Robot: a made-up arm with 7 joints. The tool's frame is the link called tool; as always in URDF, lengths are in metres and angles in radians. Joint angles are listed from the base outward. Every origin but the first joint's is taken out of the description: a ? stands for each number. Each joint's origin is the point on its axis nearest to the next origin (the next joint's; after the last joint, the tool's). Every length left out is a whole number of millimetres.
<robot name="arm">
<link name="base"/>
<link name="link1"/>
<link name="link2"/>
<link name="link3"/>
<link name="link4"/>
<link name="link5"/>
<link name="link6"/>
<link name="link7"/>
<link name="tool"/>
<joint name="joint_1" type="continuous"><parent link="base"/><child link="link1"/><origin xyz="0 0.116 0" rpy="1.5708 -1.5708 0"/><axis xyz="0 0 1"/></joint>
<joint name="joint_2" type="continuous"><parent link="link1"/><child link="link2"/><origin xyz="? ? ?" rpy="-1.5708 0 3.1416"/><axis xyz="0 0 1"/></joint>
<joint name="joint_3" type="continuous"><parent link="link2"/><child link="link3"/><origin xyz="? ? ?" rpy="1.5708 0 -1.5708"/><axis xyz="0 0 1"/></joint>
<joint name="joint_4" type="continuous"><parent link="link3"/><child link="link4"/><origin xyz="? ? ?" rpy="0 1.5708 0"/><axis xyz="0 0 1"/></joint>
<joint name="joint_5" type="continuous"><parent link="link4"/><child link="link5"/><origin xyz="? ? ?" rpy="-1.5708 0 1.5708"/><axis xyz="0 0 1"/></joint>
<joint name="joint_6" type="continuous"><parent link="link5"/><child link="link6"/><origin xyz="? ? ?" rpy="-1.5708 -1.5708 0"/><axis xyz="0 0 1"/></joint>
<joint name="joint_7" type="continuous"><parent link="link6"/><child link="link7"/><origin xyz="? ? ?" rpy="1.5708 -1.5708 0"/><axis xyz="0 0 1"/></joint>
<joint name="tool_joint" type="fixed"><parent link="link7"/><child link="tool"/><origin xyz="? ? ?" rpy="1.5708 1.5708 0"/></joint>
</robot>
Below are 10 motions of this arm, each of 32 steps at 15 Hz.
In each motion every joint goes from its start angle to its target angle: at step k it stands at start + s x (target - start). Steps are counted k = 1, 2, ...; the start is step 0. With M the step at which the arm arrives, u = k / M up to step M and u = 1 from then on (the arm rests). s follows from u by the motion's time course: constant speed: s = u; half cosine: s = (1 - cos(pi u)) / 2; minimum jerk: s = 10 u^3 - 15 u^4 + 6 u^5.
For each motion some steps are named. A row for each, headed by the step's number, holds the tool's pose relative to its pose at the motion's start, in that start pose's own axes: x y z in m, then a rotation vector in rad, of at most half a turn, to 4 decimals.
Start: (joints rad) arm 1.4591 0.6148 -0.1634 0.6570 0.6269 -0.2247 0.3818
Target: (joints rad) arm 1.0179 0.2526 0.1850 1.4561 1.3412 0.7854 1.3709
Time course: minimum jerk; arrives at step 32
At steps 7, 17, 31, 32:
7: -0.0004 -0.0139 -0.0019 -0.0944 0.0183 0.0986
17: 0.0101 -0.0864 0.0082 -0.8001 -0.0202 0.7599
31: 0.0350 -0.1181 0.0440 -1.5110 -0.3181 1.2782
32: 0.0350 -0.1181 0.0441 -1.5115 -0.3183 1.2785

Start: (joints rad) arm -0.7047 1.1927 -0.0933 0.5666 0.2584 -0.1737 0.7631
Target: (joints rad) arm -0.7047 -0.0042 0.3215 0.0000 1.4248 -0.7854 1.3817
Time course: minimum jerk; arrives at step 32
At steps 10, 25, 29, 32:
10: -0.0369 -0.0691 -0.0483 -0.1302 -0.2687 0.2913
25: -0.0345 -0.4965 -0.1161 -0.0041 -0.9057 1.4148
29: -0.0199 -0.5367 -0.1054 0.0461 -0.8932 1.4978
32: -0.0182 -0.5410 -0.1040 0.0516 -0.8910 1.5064

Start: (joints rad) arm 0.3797 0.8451 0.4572 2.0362 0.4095 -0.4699 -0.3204
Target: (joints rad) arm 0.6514 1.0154 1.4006 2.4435 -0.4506 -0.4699 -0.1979
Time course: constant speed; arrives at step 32
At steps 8, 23, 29, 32:
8: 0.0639 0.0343 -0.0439 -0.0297 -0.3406 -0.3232
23: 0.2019 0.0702 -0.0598 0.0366 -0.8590 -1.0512
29: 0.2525 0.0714 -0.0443 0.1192 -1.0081 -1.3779
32: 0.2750 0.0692 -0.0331 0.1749 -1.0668 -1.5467

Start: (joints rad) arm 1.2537 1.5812 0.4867 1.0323 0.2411 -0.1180 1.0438
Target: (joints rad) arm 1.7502 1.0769 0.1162 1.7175 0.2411 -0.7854 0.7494
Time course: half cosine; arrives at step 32
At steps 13, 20, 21, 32:
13: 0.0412 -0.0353 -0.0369 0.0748 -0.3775 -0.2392
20: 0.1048 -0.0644 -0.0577 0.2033 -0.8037 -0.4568
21: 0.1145 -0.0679 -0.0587 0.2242 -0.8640 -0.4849
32: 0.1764 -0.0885 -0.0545 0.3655 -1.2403 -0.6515

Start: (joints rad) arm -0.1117 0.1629 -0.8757 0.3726 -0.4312 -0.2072 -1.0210
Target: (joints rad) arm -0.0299 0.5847 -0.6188 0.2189 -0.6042 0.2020 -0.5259
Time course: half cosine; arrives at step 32
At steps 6, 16, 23, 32:
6: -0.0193 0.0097 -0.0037 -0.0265 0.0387 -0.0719
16: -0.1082 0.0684 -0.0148 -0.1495 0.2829 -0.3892
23: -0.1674 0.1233 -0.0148 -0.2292 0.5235 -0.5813
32: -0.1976 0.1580 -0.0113 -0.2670 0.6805 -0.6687

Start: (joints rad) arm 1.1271 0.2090 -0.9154 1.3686 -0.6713 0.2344 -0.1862
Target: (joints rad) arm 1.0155 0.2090 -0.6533 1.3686 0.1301 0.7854 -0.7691
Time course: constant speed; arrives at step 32
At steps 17, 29, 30, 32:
17: -0.0268 0.0106 0.0015 0.1971 0.5172 0.3405
29: -0.0474 0.0169 0.0053 0.2408 0.9009 0.4899
30: -0.0492 0.0174 0.0057 0.2403 0.9323 0.4992
32: -0.0527 0.0184 0.0066 0.2374 0.9945 0.5163

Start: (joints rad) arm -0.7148 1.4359 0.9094 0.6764 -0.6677 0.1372 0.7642
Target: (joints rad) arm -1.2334 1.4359 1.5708 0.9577 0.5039 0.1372 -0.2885
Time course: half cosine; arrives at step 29
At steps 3, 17, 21, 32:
3: 0.0004 0.0013 0.0016 0.0296 -0.0248 0.0225
17: 0.0096 0.0330 0.0444 0.6616 -0.4557 0.6795
21: 0.0124 0.0425 0.0601 0.8134 -0.5288 0.9324
32: 0.0150 0.0510 0.0756 0.9216 -0.5669 1.1829

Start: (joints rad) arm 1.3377 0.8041 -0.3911 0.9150 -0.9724 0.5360 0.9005
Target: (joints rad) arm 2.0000 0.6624 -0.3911 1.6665 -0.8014 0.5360 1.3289
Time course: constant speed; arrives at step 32
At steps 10, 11, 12, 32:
10: 0.0293 0.0689 0.1160 0.1459 -0.3125 0.0722
11: 0.0301 0.0740 0.1287 0.1621 -0.3430 0.0756
12: 0.0306 0.0788 0.1416 0.1786 -0.3734 0.0782
32: -0.0211 0.0872 0.3943 0.5809 -0.9040 -0.0158

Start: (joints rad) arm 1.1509 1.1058 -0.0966 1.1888 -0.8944 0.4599 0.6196
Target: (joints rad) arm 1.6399 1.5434 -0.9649 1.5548 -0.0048 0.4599 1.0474
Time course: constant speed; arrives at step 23
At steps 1, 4, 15, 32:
1: 0.0039 0.0050 0.0041 -0.0144 -0.0281 0.0004
4: 0.0140 0.0169 0.0162 -0.0676 -0.1084 -0.0042
15: 0.0313 0.0271 0.0515 -0.3858 -0.3370 -0.0566
32: 0.0245 0.0089 0.0662 -0.7253 -0.4425 -0.0674

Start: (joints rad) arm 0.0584 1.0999 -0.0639 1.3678 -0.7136 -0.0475 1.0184
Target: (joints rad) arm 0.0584 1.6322 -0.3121 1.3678 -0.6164 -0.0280 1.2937
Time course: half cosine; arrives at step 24
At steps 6, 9, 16, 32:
6: -0.0081 0.0023 0.0067 -0.0628 0.0562 -0.0391
9: -0.0173 0.0044 0.0145 -0.1341 0.1214 -0.0772
16: -0.0432 0.0090 0.0384 -0.3355 0.3131 -0.1505
32: -0.0585 0.0109 0.0542 -0.4523 0.4296 -0.1711

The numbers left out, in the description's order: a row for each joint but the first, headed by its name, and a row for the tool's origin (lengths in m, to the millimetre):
joint_2: 0 0 0
joint_3: 0.21 0 0
joint_4: 0 0 0
joint_5: 0.292 0 0
joint_6: 0 0 0
joint_7: 0 0 0
tool: 0 0 0

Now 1 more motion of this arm.
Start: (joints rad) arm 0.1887 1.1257 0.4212 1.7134 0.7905 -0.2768 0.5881
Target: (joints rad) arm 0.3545 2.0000 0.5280 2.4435 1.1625 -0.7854 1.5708
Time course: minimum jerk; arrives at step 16
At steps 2, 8, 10, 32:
2: 0.0054 0.0004 -0.0032 -0.0288 -0.0169 -0.0155
8: 0.1481 -0.0498 -0.0763 -0.9700 -0.3888 -0.4955
10: 0.1906 -0.1028 -0.0886 -1.4373 -0.4827 -0.7042
32: 0.2153 -0.1753 -0.0819 -2.0206 -0.5496 -0.9179

